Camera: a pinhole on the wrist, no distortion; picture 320 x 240 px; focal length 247.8 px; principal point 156.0 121.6 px. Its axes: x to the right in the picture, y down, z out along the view. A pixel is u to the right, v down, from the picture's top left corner.
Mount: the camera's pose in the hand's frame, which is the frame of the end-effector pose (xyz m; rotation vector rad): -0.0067 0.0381 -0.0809 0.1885 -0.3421 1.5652
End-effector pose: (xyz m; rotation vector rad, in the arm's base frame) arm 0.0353 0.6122 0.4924 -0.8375 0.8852 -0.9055
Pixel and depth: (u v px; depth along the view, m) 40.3 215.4 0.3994
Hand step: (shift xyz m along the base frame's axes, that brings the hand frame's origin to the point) 0.0518 0.1177 0.3733
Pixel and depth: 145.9 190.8 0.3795
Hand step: 0.1526 0.1521 0.2307
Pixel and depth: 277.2 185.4 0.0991
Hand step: 0.0232 0.0633 -0.0235
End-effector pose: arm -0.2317 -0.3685 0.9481 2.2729 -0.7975 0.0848
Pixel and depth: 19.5 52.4 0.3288
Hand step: 0.1562 -0.0118 -0.2625
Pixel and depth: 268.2 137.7 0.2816
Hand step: -0.1178 -0.1530 -0.1416
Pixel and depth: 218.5 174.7 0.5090
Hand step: -0.1993 -0.1871 -0.3700
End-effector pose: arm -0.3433 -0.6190 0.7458 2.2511 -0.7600 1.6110
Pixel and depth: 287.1 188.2 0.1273
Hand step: -0.0010 -0.0641 -0.0758
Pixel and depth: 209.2 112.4 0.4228
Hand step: 0.2767 -0.1523 -0.1497
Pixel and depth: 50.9 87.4 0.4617
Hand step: 0.4053 0.0952 -0.0592
